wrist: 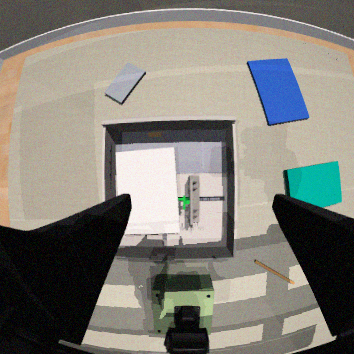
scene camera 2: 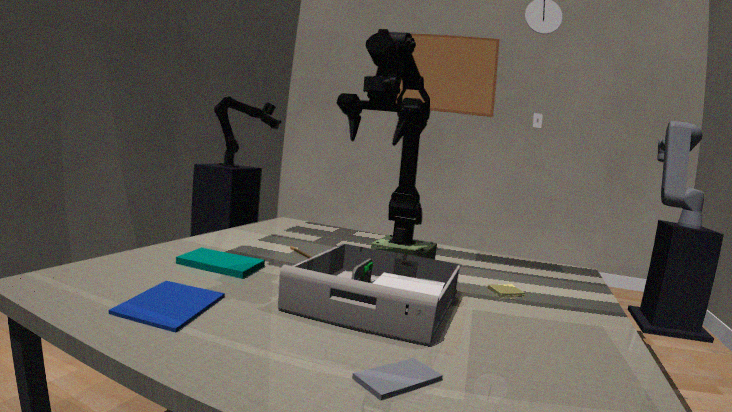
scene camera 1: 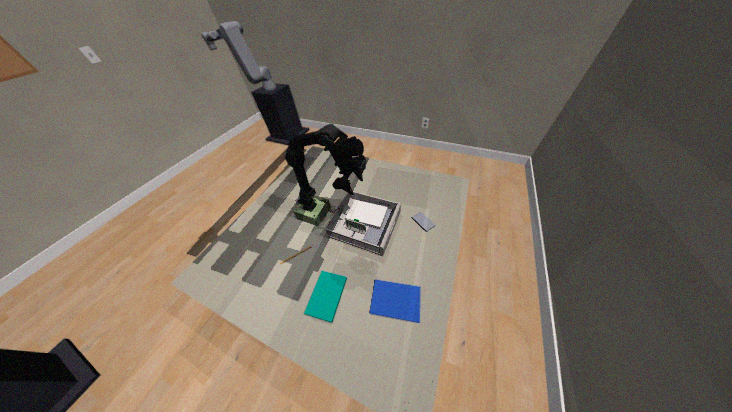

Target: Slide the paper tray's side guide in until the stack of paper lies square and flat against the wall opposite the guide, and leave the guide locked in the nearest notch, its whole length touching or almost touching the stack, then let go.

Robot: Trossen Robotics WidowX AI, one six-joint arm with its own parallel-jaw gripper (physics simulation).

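Places are measured from the arm's base along level axes (x right, y ahead, z up), in millimetres.
Where they show: gripper, fingertip midpoint: (wrist: 203,201) (scene camera 2: 372,142) (scene camera 1: 357,187); arm's base, origin of the base link: (wrist: 186,315) (scene camera 2: 402,242) (scene camera 1: 309,206).
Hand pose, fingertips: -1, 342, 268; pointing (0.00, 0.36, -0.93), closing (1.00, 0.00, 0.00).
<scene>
Each offset is from my fingertips to the top centre of the thing, as dx, dy, dz. "spot": to the spot under its first point.
The grey paper tray @(-47, -10, -250) (scene camera 1: 356,244) (scene camera 2: 327,312) (wrist: 230,175) stands on the table. A white paper stack @(-103, -22, -302) (scene camera 1: 367,212) (scene camera 2: 409,282) (wrist: 147,190) lies in it, on the left side in the wrist view, turned slightly relative to the walls. The upright grey side guide @(spot: +3, -44, -305) (scene camera 1: 355,225) (scene camera 2: 362,271) (wrist: 194,200) stands right of the stack in the wrist view, with a narrow gap between them. Its green tab @(spot: -7, -42, -273) (wrist: 185,202) points toward the stack. My gripper (scene camera 1: 357,186) (scene camera 2: 373,141) (wrist: 203,201) is wide open and empty, high above the tray, its fingers apart from the guide.
A grey slab @(-187, +297, -336) (scene camera 1: 423,221) (scene camera 2: 398,377) (wrist: 125,83), a blue slab @(+279, +286, -338) (scene camera 1: 394,300) (scene camera 2: 168,305) (wrist: 278,91), a teal block @(+383, -11, -328) (scene camera 1: 325,296) (scene camera 2: 220,262) (wrist: 314,184) and a pencil @(+270, -273, -339) (scene camera 1: 296,254) (wrist: 273,271) lie around the tray. A yellow pad @(-316, -293, -334) (scene camera 2: 506,290) lies to its right in scene camera 2.
</scene>
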